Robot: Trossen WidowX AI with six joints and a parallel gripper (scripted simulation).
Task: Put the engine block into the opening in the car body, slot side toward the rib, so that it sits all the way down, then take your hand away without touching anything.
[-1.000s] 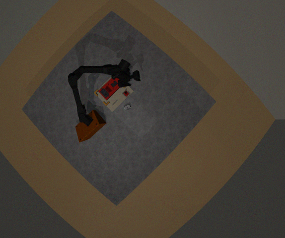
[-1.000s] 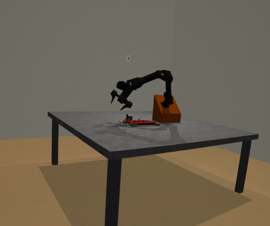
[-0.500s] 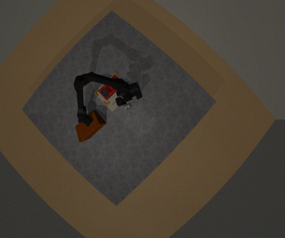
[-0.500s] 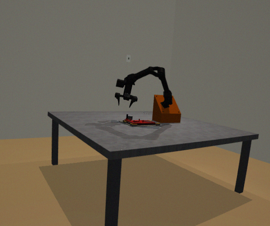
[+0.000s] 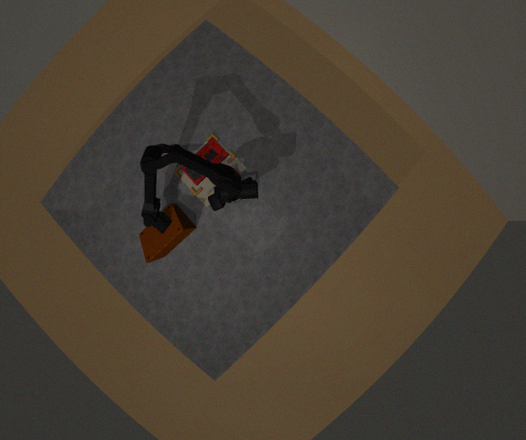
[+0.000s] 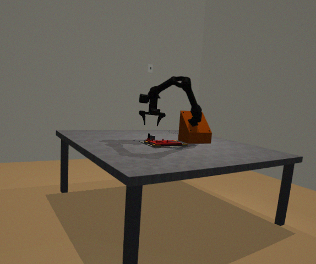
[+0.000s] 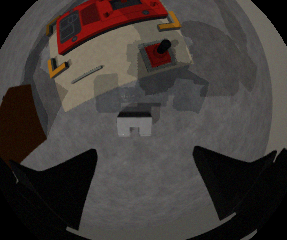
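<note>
The grey engine block is 8 cm below my gripper tip and 1 cm behind it.
</note>
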